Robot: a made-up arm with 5 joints.
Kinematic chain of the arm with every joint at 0, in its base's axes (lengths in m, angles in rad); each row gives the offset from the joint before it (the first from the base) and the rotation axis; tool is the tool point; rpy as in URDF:
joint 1: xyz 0.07 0 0.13 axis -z
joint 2: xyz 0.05 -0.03 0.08 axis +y
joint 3: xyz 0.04 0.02 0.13 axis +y
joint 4: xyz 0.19 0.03 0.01 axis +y
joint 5: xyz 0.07 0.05 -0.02 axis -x
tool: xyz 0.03 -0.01 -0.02 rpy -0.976 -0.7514 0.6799
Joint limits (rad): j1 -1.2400..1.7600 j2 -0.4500..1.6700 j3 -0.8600..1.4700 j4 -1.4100..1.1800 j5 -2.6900..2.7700
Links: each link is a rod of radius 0.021 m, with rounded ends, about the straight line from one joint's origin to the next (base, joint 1, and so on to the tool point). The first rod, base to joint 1, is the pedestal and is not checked.
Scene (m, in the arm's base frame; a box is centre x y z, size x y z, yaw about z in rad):
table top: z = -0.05
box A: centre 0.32 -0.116 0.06 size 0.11 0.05 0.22 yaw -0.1
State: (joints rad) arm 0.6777 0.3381 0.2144 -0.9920 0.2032
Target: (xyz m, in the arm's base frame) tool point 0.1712 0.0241 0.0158
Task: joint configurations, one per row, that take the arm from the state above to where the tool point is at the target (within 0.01 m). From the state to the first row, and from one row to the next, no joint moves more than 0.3 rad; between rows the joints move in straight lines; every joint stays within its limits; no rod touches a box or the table.
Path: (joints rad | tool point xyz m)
1: 0.8667 0.3360 0.4539 -0.9806 0.0947 | 0.3584 -0.2497 0.1723
2: 1.0557 0.3339 0.6934 -0.9691 -0.0138 | 0.2873 -0.2616 0.1164
3: 1.2447 0.3318 0.9329 -0.9577 -0.1222 | 0.2189 -0.2451 0.0724
4: 1.4337 0.3297 1.1723 -0.9462 -0.2307 | 0.1637 -0.2050 0.0430
5: 1.6227 0.3276 1.4118 -0.9348 -0.3392 | 0.1295 -0.1499 0.0299
6: 1.3669 0.3646 1.4146 -0.8895 -0.2377 | 0.1609 -0.1187 0.0252
7: 1.1111 0.4017 1.4174 -0.8442 -0.1362 | 0.1807 -0.0821 0.0215
8: 0.8553 0.4388 1.4202 -0.7989 -0.0347 | 0.1884 -0.0437 0.0187
9: 0.5995 0.4758 1.4230 -0.7536 0.0669 | 0.1847 -0.0073 0.0168
10: 0.3437 0.5129 1.4258 -0.7083 0.1684 | 0.1712 0.0241 0.0158

